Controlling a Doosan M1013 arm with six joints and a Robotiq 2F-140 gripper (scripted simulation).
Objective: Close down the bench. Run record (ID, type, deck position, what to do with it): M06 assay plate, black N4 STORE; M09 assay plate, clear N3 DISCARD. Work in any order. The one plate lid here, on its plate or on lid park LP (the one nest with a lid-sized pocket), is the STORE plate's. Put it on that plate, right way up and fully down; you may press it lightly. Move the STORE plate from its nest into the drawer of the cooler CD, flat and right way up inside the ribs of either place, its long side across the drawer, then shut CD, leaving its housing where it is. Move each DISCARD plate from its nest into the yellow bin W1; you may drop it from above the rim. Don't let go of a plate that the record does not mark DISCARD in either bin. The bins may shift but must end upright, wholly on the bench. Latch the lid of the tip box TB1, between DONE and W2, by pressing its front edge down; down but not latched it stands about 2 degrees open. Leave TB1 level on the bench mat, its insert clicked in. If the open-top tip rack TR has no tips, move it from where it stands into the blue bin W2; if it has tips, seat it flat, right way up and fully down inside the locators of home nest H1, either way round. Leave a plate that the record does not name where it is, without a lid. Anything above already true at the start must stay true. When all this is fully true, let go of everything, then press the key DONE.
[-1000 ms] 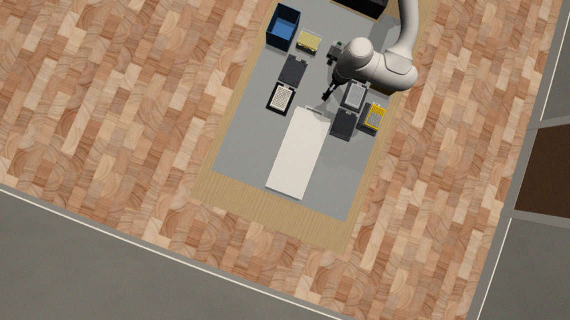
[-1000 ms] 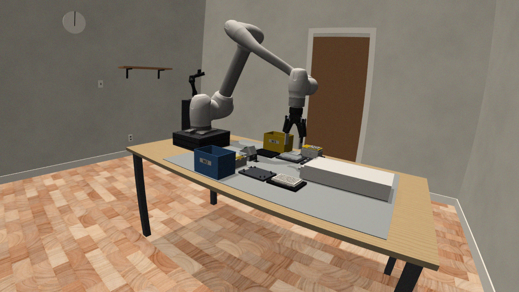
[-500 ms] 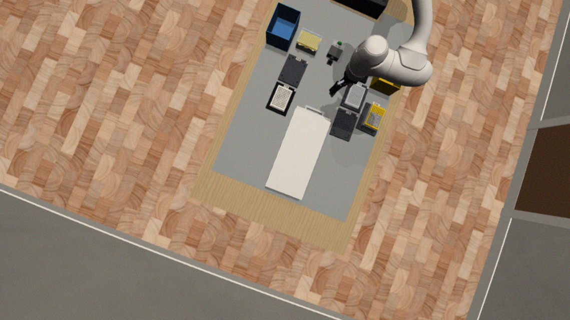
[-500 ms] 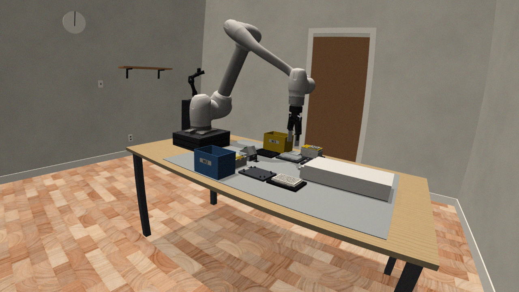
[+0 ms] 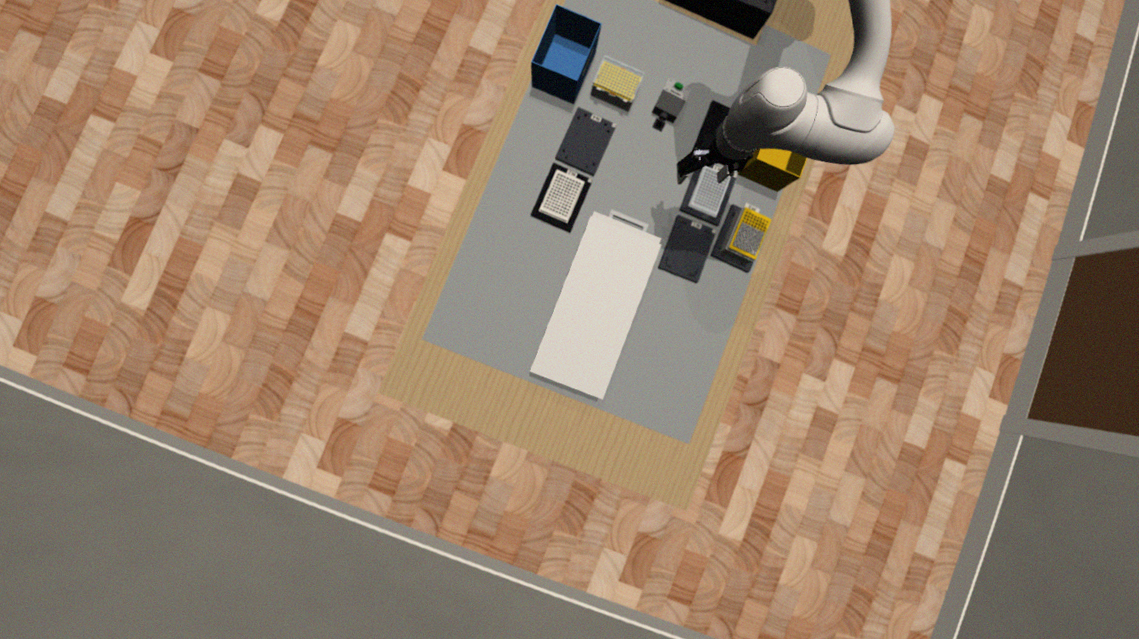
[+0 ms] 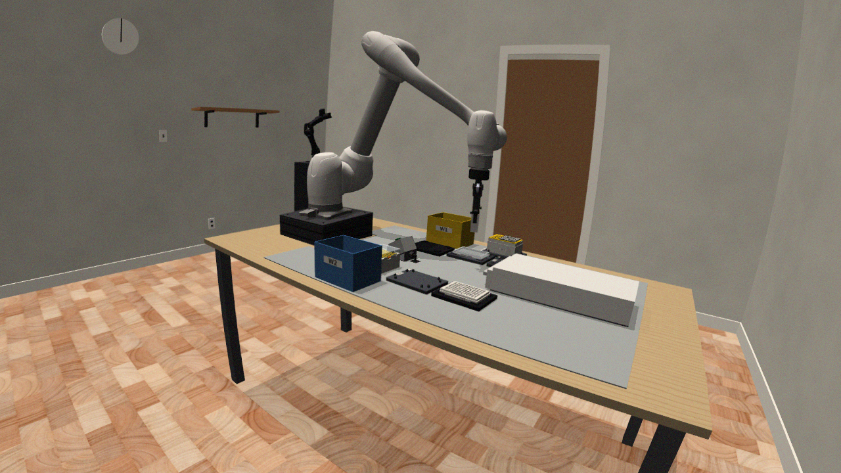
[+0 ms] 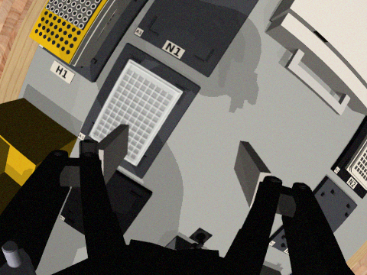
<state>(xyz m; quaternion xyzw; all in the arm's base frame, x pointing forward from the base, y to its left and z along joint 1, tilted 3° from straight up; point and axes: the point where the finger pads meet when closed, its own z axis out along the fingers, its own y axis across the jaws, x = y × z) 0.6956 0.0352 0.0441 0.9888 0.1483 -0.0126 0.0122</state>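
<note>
Right now the nest N3 is 150 mm below my hand, 70 mm to the left of it and 30 mm behind it. The rest, counted from my hand: black lid park: 210 mm behind, 150 mm below, 70 mm to the left; then yellow tip rack: 190 mm to the left, 100 mm below, 70 mm ahead; then nest N1: 150 mm below, 150 mm ahead, 50 mm to the left.
</note>
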